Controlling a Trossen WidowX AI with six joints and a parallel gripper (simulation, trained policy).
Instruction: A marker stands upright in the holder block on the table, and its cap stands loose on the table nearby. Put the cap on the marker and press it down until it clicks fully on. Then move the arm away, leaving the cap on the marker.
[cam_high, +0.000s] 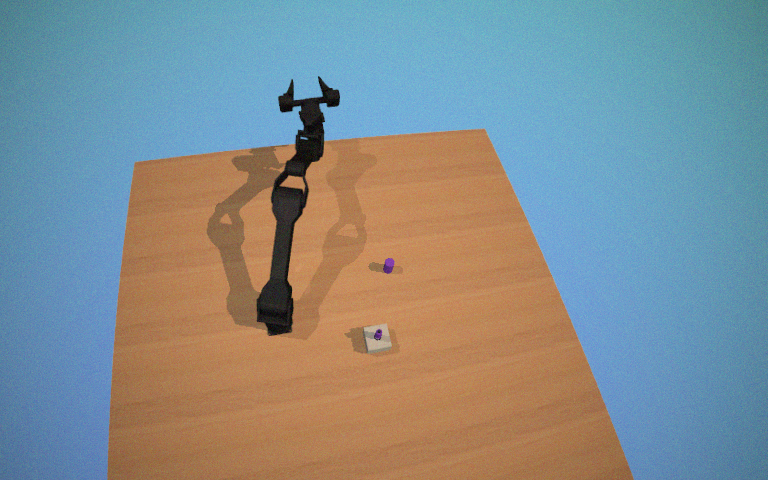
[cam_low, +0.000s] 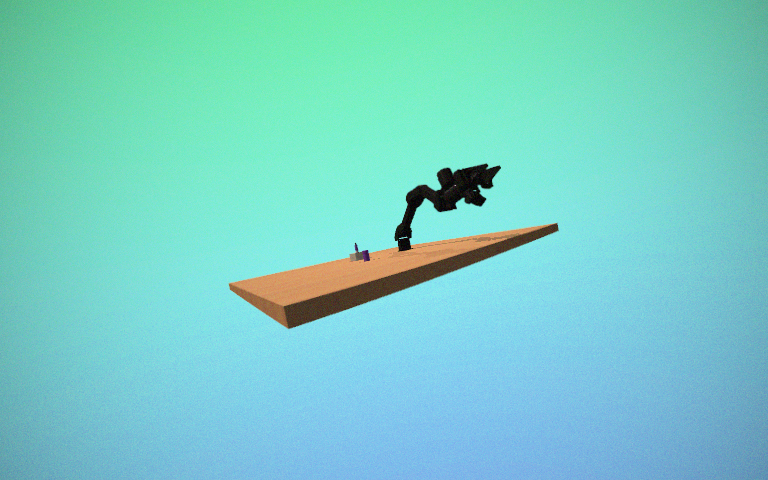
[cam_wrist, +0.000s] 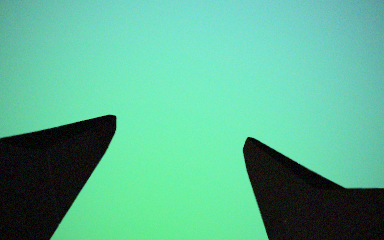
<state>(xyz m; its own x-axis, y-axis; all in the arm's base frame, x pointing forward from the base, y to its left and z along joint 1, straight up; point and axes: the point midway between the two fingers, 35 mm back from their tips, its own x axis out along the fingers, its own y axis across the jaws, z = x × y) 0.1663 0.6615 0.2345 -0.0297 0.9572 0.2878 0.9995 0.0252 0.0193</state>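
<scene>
Right now the purple cap is 17 cm ahead of my gripper tip, 58 cm to the right of it and 22 cm below it. Round my gripper tip: holder block (9 cm ahead, 79 cm to the right, 22 cm below).
</scene>
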